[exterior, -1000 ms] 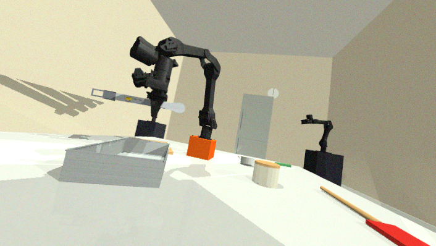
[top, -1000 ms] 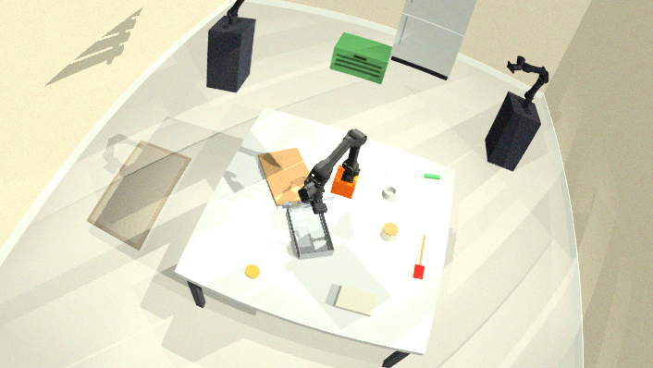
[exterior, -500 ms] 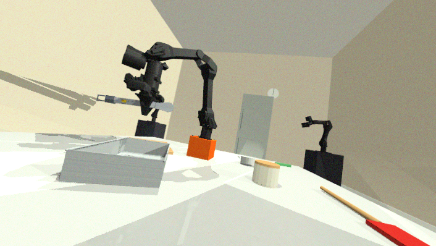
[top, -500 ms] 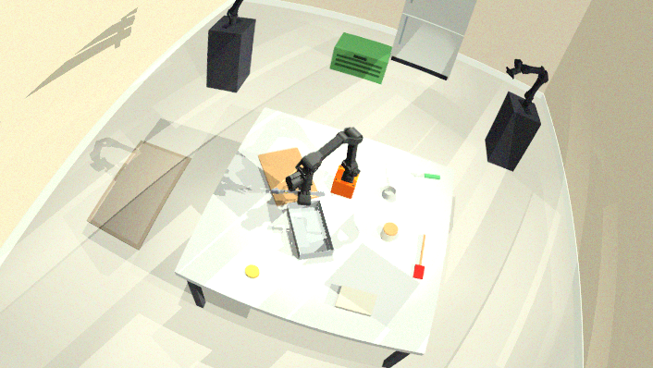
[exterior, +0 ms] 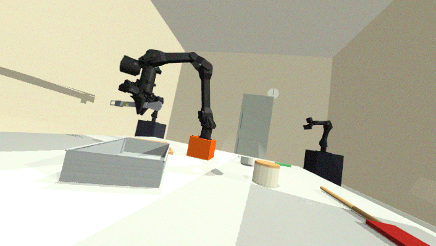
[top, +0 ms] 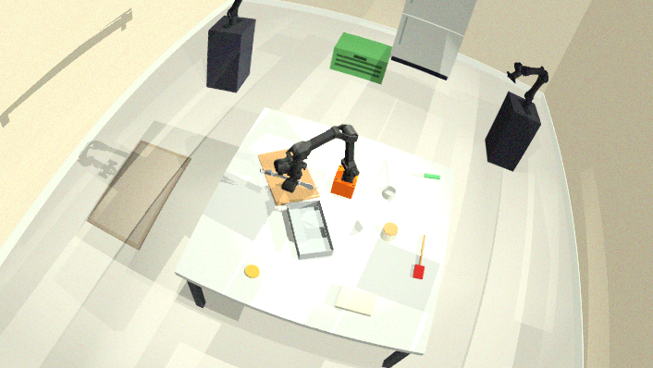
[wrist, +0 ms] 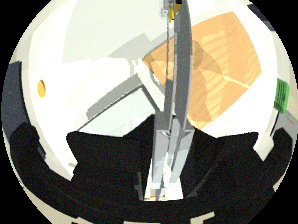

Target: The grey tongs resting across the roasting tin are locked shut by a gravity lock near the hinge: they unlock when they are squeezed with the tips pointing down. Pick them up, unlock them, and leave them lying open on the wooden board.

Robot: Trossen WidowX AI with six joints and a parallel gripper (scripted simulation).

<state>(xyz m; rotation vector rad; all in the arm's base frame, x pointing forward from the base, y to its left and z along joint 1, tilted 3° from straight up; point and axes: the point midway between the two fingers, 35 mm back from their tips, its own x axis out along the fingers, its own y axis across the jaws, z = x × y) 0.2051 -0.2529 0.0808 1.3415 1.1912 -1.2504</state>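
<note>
My gripper tip is 190 mm past the wooden board, 70 mm to the left of it and 150 mm above it. From my gripper tip the other things lie so: yellow disc 450 mm ahead, 70 mm to the right, 150 mm below; then lidded jar 20 mm ahead, 530 mm to the left, 120 mm below; then grey roasting tin 130 mm ahead, 130 mm to the left, 130 mm below.
</note>
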